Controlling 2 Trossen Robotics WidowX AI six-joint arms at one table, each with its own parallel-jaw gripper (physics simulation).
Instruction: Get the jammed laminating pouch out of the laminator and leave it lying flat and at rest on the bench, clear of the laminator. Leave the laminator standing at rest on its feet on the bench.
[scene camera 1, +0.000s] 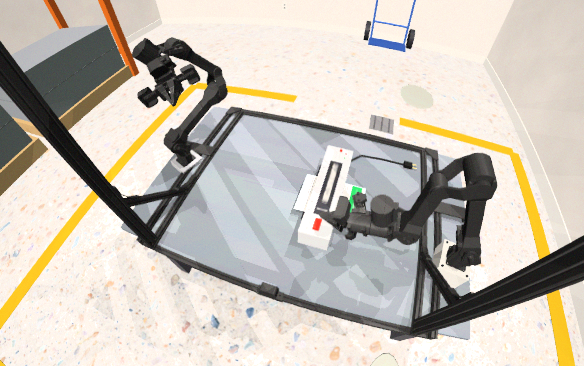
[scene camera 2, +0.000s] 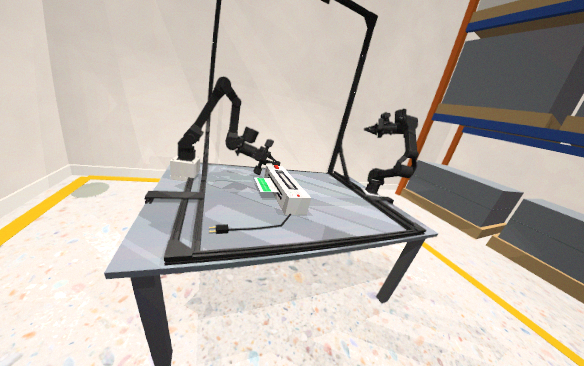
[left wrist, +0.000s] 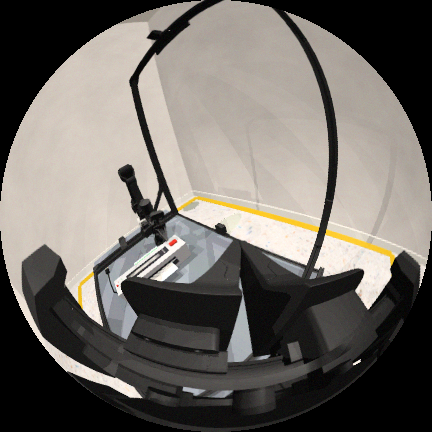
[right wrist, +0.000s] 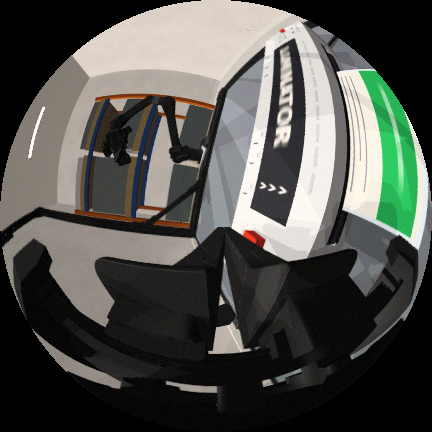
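Pixels of known places: left gripper, fingertip midpoint: (scene camera 1: 173, 105) (scene camera 2: 363, 129) (left wrist: 237, 245) (right wrist: 115, 161); right gripper, fingertip midpoint: (scene camera 1: 319, 214) (scene camera 2: 278, 163) (left wrist: 166, 240) (right wrist: 222, 232); left arm's base, origin of the base link: (scene camera 1: 185, 159) (scene camera 2: 371, 191) (right wrist: 200, 155); right arm's base, origin of the base link: (scene camera 1: 456, 258) (scene camera 2: 186, 158).
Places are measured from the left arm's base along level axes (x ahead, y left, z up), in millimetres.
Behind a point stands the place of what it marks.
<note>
The white laminator (scene camera 1: 311, 238) {x 607, y 29, z 31 mm} (scene camera 2: 297, 206) {x 486, y 384, z 13 mm} (left wrist: 184, 253) {x 558, y 40, z 4 mm} (right wrist: 320, 150) {x 605, y 160, z 52 mm} stands upright on the bench (scene camera 1: 225, 200) {x 266, y -20, z -28 mm} (scene camera 2: 340, 220) {x 290, y 362, z -28 mm}. The pouch (scene camera 1: 356, 193) (scene camera 2: 264, 184) {x 636, y 227, z 12 mm} (right wrist: 397, 150), white with a green band, sticks out of its slot side, at the right of the laminator in scene camera 1; its inner end is hidden. My right gripper (scene camera 1: 323, 213) {x 593, y 83, z 83 mm} (scene camera 2: 277, 163) {x 593, y 83, z 83 mm} (right wrist: 222, 232) {x 593, y 83, z 83 mm} is shut and empty, its tips at or just above the laminator top by the red button (scene camera 1: 317, 224) {x 602, y 64, z 61 mm} (scene camera 2: 276, 167) {x 598, y 81, z 59 mm} (right wrist: 254, 238) {x 599, y 85, z 60 mm}; contact is unclear. My left gripper (scene camera 1: 173, 103) {x 163, y -27, z 346 mm} (scene camera 2: 366, 129) {x 163, y -27, z 346 mm} (left wrist: 237, 245) {x 163, y -27, z 346 mm} is shut and empty, raised far from the laminator.
A white tray (scene camera 1: 302, 192) {x 476, y 157, z 11 mm} sticks out of the laminator's opposite side. A black cord with a plug (scene camera 1: 408, 164) {x 722, y 551, z -14 mm} (scene camera 2: 221, 229) {x 719, y 566, z -14 mm} runs from the laminator's end across the bench. Black frame rails (scene camera 1: 330, 129) {x 352, y 525, z -19 mm} (scene camera 2: 310, 244) {x 447, y 571, z -9 mm} border the bench, with upright posts (scene camera 2: 356, 95) {x 185, y -291, z 547 mm} rising from them.
</note>
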